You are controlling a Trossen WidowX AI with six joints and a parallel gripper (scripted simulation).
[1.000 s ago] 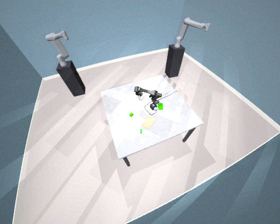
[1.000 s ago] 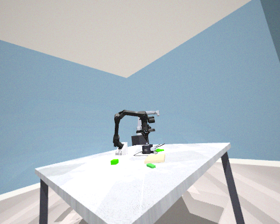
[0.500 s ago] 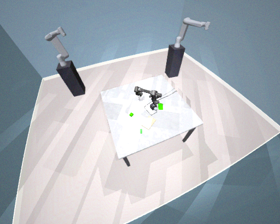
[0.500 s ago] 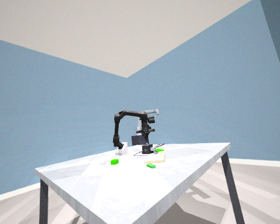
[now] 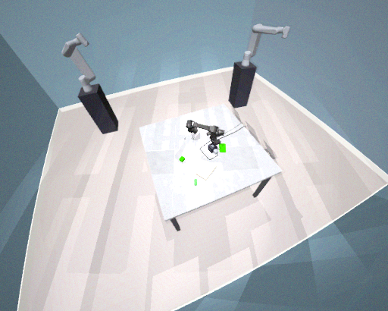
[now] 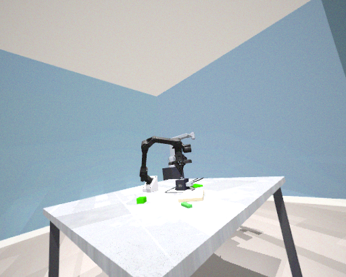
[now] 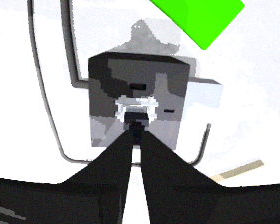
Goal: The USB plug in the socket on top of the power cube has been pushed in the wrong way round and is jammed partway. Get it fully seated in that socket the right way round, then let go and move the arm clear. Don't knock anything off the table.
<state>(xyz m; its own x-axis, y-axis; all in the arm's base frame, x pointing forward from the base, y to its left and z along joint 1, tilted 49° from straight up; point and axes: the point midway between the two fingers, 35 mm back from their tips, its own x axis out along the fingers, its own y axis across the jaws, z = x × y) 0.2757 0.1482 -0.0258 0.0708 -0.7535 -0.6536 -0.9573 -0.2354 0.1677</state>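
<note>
Now: gripper tip 10 mm above the dark USB plug. Also, from my gripper tip: white USB socket 50 mm below; then flat green block 10 mm ahead, 120 mm to the left, 110 mm below; then tan board 250 mm ahead, 160 mm to the right, 110 mm below.
</note>
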